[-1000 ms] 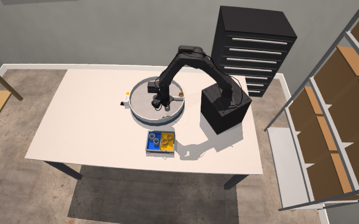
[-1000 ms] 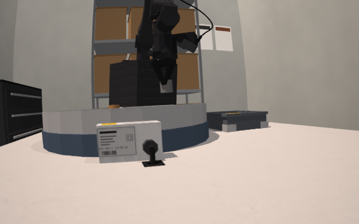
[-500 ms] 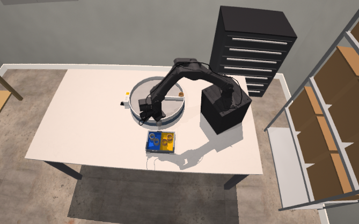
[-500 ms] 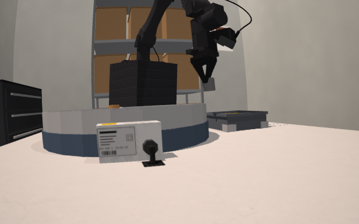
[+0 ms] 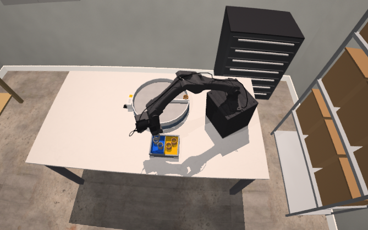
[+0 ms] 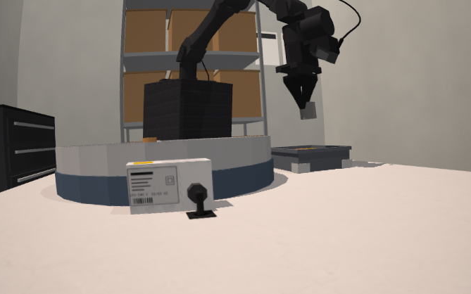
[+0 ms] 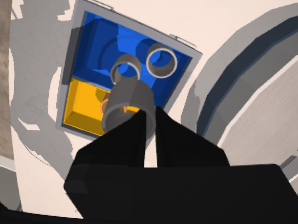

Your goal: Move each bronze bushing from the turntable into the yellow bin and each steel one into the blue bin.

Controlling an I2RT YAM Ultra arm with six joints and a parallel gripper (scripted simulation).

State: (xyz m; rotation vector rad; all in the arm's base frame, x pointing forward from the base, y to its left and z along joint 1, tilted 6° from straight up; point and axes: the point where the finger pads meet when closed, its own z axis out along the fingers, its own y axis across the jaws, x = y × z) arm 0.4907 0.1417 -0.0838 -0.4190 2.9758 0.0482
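The blue bin is 3 cm to the left of my hand and 13 cm below it. Also, from my hand: yellow bin (9 cm behind, 4 cm to the left, 13 cm below); then round grey turntable (3 cm behind, 32 cm to the right, 10 cm below).
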